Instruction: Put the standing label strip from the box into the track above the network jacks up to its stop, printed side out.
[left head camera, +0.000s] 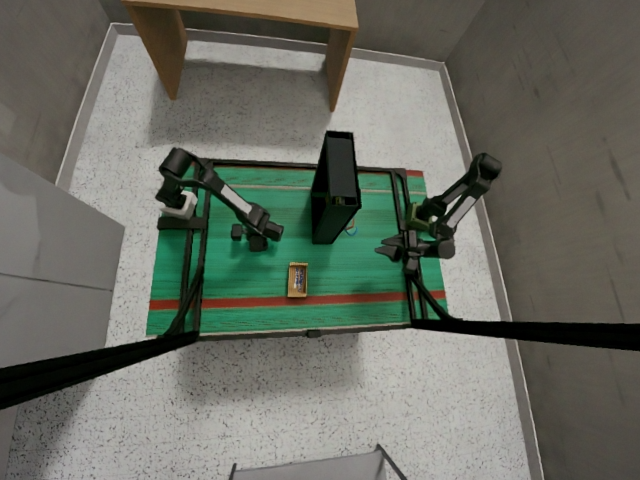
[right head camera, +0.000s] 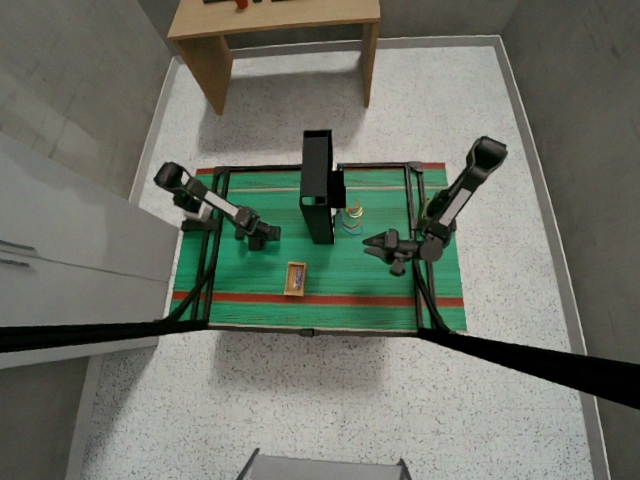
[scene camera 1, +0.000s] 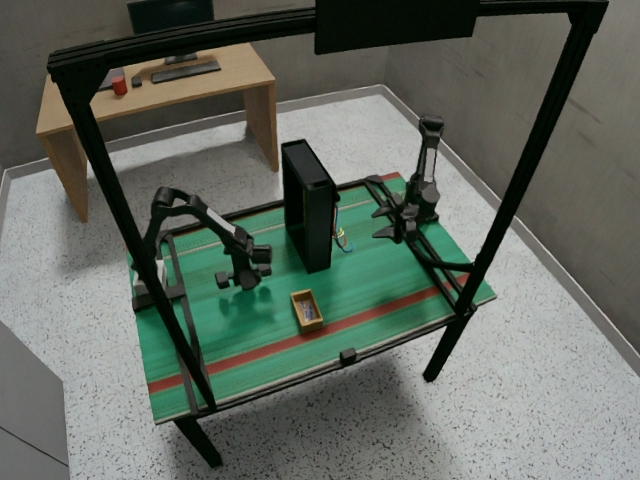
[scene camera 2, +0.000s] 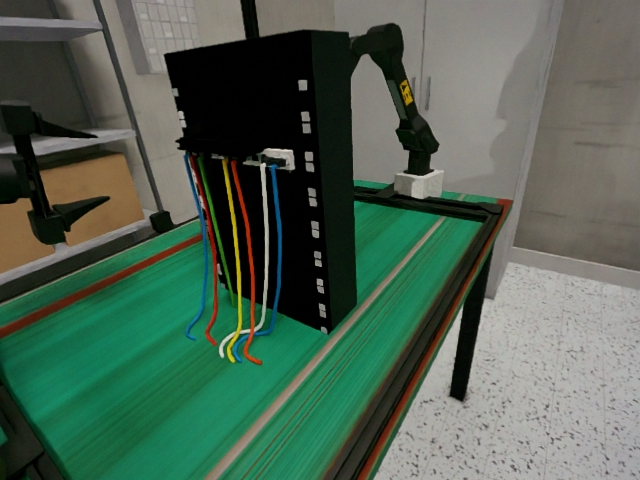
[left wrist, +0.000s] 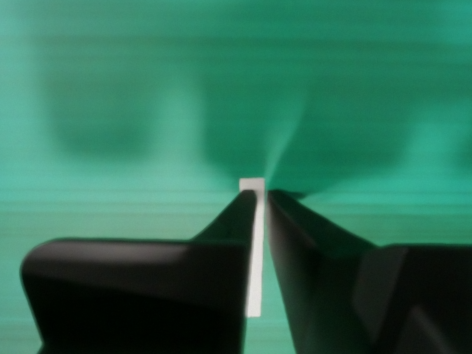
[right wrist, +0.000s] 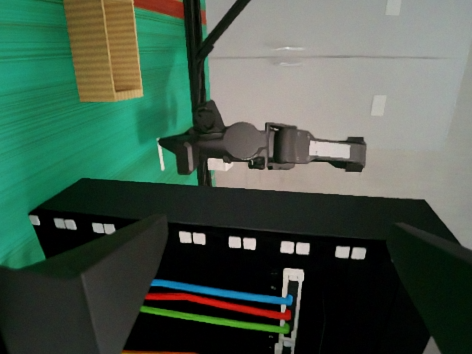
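Where they show: left gripper, between the fingertips: (right head camera: 264, 239) (left wrist: 259, 200) (right wrist: 159, 141); right gripper, between the fingertips: (left head camera: 377, 246) (right head camera: 363, 246) (scene camera 1: 371, 226) (scene camera 2: 103, 167) (right wrist: 277, 229); left arm's base, origin of its link: (left head camera: 176, 200) (right head camera: 194, 206) (scene camera 2: 418, 171); right arm's base, origin of its link: (left head camera: 422, 213) (right head camera: 436, 210) (scene camera 1: 413, 203).
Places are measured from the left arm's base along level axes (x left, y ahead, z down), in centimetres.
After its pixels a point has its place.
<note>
A white strip (left wrist: 256, 280) {z 7.7, x -1.7, y 32.3 cm} (right wrist: 161, 156) {z 7.7, x -2.4, y 32.8 cm} lies beneath the tips of my left gripper (left wrist: 259, 200) {z 7.8, x -5.5, y 33.3 cm} (right wrist: 159, 141) {z 7.8, x -5.5, y 33.3 cm}, which is shut with nothing held; whether the tips touch the strip is unclear. A small tan box (left head camera: 290, 281) {z 7.5, x -19.9, y 50.2 cm} (scene camera 1: 311, 328) {z 6.0, x -25.6, y 53.5 cm} (right wrist: 92, 50) {z 4.9, x -17.7, y 56.2 cm} stands near the table front with blue-and-white printed pieces (left head camera: 298, 280) {z 7.5, x -18.8, y 53.3 cm} (scene camera 1: 307, 311) {z 7.5, x -18.1, y 53.3 cm} inside. A tall black rack (left head camera: 341, 170) {z -32.2, x 9.3, y 56.9 cm} (scene camera 1: 317, 227) {z -15.6, x -1.8, y 58.8 cm} (scene camera 2: 333, 180) {z -15.6, x 23.4, y 54.9 cm} (right wrist: 225, 205) {z -12.0, x -1.5, y 59.8 cm} carries a white jack panel (scene camera 2: 283, 153) {z -19.7, x 20.3, y 60.0 cm} (right wrist: 294, 274) {z -19.0, x 2.8, y 64.1 cm}. The track cannot be made out. My right gripper (left head camera: 382, 250) {z -17.6, x -5.7, y 75.6 cm} (scene camera 1: 373, 224) {z -17.6, x -5.7, y 75.6 cm} (scene camera 2: 102, 166) {z -17.6, x -5.7, y 75.6 cm} is open and empty, facing the rack.
Coloured cables (scene camera 2: 235, 248) {z -6.2, x 13.1, y 65.5 cm} (right wrist: 215, 294) {z -12.7, x 4.0, y 66.5 cm} hang from the jacks and reach the table on the rack's right-arm side. A black frame (scene camera 1: 522, 170) {z -55.3, x -27.0, y 103.6 cm} surrounds the green table (scene camera 1: 258, 320) {z 7.8, x -19.1, y 36.7 cm}. A wooden desk (scene camera 1: 170, 93) stands behind. A grey cabinet (scene camera 2: 382, 129) stands beyond the left arm.
</note>
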